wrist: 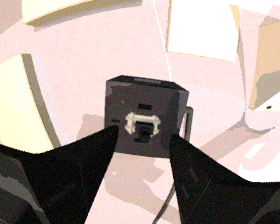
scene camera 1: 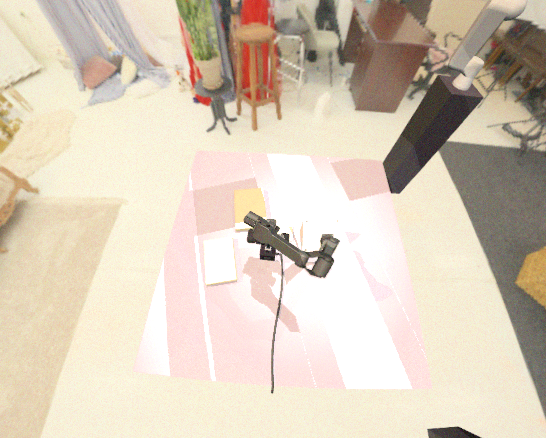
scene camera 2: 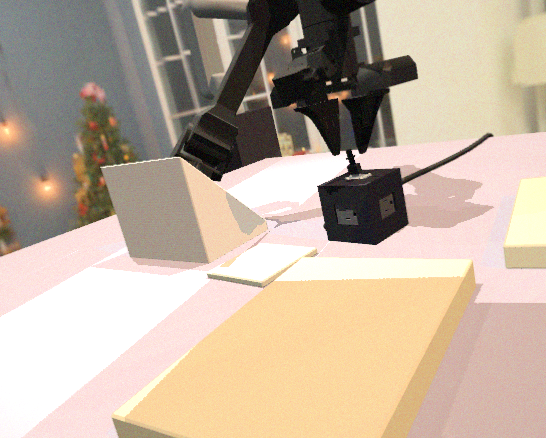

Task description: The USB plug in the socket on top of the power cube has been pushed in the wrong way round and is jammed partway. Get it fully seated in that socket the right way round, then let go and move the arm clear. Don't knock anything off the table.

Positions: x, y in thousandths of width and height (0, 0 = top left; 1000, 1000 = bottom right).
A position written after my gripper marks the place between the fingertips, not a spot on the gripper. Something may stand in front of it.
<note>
I see my gripper (scene camera 2: 640, 353) and a black power cube (scene camera 2: 671, 483).
My gripper shows as well in the wrist view (wrist: 516, 605).
</note>
